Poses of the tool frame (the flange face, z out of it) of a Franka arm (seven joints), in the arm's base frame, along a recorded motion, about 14 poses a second.
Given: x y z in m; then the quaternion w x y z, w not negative.
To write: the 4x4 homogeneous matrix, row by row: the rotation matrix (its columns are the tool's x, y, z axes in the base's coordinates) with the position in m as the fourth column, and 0 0 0 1 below. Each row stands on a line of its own. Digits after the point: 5 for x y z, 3 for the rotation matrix.
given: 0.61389, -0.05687, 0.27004, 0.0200, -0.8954, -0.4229, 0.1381
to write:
0.604, 0.752, -0.264, 0.61389
0.763, -0.642, -0.081, -0.05687
-0.230, -0.153, -0.961, 0.27004
0, 0, 0, 1

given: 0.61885, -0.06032, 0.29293, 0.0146, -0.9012, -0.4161, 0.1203
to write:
0.625, 0.746, -0.229, 0.61885
0.754, -0.653, -0.074, -0.06032
-0.205, -0.126, -0.971, 0.29293
0, 0, 0, 1

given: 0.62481, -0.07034, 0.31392, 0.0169, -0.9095, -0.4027, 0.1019
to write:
0.655, 0.729, -0.199, 0.62481
0.736, -0.675, -0.051, -0.07034
-0.172, -0.113, -0.979, 0.31392
0, 0, 0, 1

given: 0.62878, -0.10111, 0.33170, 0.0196, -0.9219, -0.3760, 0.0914
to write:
0.701, 0.690, -0.183, 0.62878
0.697, -0.716, -0.033, -0.10111
-0.154, -0.105, -0.983, 0.33170
0, 0, 0, 1

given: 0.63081, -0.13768, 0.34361, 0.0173, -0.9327, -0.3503, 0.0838
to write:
0.741, 0.651, -0.168, 0.63081
0.656, -0.754, -0.026, -0.13768
-0.144, -0.091, -0.985, 0.34361
0, 0, 0, 1

